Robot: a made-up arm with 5 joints. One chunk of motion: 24 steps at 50 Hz.
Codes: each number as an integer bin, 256 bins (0 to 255) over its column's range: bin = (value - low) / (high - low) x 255, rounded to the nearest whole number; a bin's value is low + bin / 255 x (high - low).
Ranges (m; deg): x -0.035..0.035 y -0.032..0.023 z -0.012..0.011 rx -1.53..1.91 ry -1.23..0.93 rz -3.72..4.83
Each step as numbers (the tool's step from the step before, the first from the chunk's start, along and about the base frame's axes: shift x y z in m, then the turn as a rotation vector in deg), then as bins.
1 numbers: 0.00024 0.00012 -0.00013 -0.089 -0.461 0.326
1 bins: 128 149 132 107 91 121
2 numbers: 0.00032 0.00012 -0.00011 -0.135 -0.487 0.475
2 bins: 129 149 132 103 88 125
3 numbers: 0.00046 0.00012 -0.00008 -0.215 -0.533 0.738
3 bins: 129 149 132 97 82 133
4 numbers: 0.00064 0.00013 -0.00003 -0.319 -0.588 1.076
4 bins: 130 149 133 90 76 143
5 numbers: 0.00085 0.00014 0.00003 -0.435 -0.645 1.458
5 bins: 131 149 133 81 69 154
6 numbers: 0.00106 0.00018 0.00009 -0.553 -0.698 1.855
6 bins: 131 149 134 72 63 166
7 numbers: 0.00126 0.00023 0.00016 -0.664 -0.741 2.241
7 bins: 132 149 135 64 58 178
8 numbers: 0.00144 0.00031 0.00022 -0.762 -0.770 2.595
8 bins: 133 150 135 57 54 188
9 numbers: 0.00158 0.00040 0.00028 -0.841 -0.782 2.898
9 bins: 133 150 136 51 53 197
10 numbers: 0.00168 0.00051 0.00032 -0.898 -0.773 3.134
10 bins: 134 151 137 47 54 204
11 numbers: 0.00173 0.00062 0.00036 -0.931 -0.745 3.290
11 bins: 134 151 137 44 57 209
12 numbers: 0.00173 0.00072 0.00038 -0.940 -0.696 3.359
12 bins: 134 152 137 44 63 211
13 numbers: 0.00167 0.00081 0.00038 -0.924 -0.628 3.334
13 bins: 134 152 137 45 71 210
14 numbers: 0.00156 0.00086 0.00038 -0.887 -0.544 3.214
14 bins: 133 152 137 48 81 207
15 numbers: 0.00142 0.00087 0.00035 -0.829 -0.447 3.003
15 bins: 133 152 137 52 92 201
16 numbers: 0.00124 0.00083 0.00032 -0.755 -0.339 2.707
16 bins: 132 152 137 57 105 192
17 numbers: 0.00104 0.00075 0.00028 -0.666 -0.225 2.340
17 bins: 131 152 136 64 119 181
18 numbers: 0.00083 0.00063 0.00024 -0.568 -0.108 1.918
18 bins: 131 151 136 71 132 168
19 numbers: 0.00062 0.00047 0.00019 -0.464 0.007 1.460
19 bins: 130 151 135 79 146 154
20 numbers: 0.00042 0.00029 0.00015 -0.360 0.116 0.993
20 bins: 129 150 135 87 159 141
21 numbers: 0.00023 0.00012 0.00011 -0.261 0.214 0.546
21 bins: 128 149 134 94 170 127
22 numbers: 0.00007 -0.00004 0.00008 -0.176 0.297 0.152
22 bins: 128 148 134 100 180 115
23 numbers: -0.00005 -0.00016 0.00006 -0.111 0.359 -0.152
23 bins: 127 148 134 105 188 106
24 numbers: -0.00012 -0.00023 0.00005 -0.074 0.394 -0.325
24 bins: 127 147 134 108 192 101
